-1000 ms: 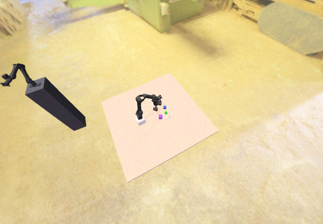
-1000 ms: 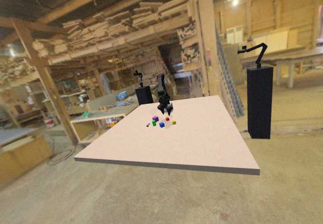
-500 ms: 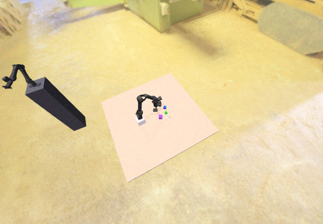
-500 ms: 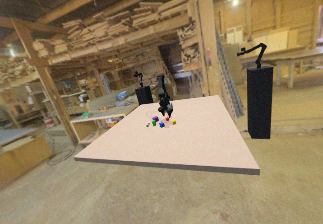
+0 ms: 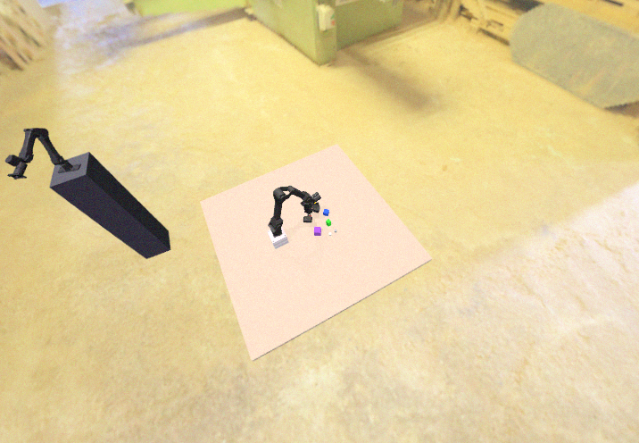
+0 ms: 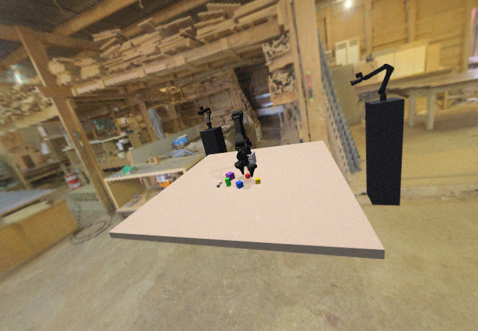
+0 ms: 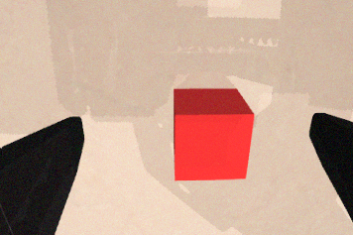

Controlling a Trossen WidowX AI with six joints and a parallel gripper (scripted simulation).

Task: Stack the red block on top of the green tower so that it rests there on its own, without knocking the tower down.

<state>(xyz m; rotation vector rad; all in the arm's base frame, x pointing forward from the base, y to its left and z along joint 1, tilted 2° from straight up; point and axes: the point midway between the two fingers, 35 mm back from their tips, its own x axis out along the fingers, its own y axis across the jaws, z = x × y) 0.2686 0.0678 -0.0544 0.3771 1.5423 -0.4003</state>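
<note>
My gripper tip is now 10 mm past the red block. Round my gripper tip: purple block 140 mm to the right, 10 mm above; blue block 120 mm ahead, 20 mm to the right; yellow block 100 mm to the left, 70 mm ahead.
</note>
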